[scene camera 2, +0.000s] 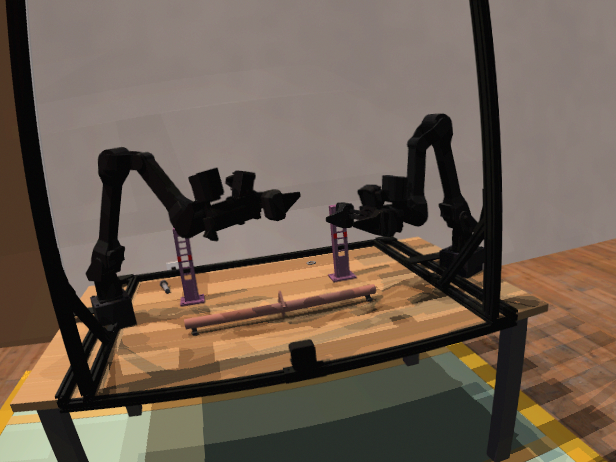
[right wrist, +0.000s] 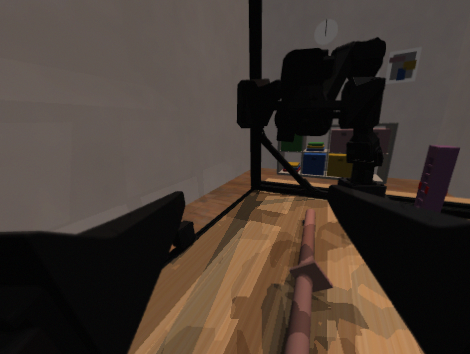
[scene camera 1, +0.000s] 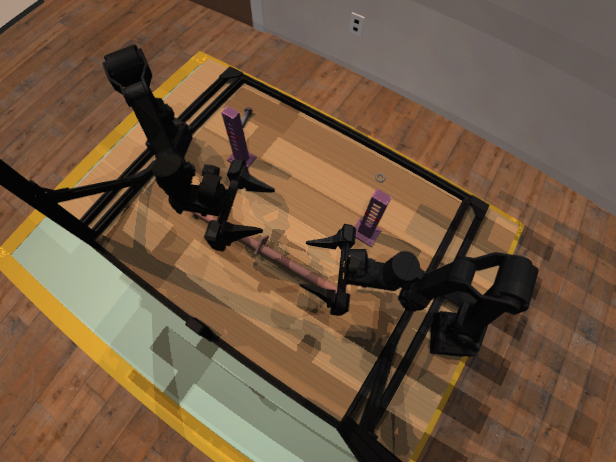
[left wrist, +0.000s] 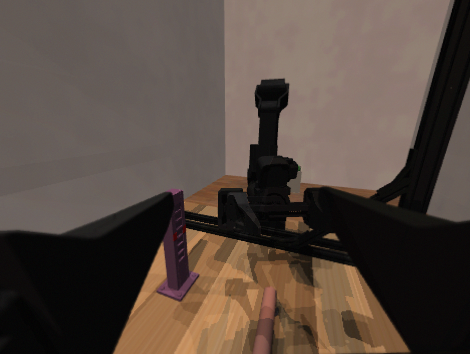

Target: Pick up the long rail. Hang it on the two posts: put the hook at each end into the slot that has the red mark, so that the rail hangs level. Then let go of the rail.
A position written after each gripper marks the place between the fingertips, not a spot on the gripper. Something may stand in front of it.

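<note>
Open and holding nothing, the left gripper (scene camera 1: 268, 209) appears in scene camera 2 (scene camera 2: 289, 193) as well, and it can also be seen in the left wrist view (left wrist: 245, 196) and the right wrist view (right wrist: 329, 84). The right gripper (scene camera 1: 302, 263) is open too and holds nothing; it is visible in the left wrist view (left wrist: 298, 230), the right wrist view (right wrist: 254, 195) and scene camera 2 (scene camera 2: 339, 222).
</note>
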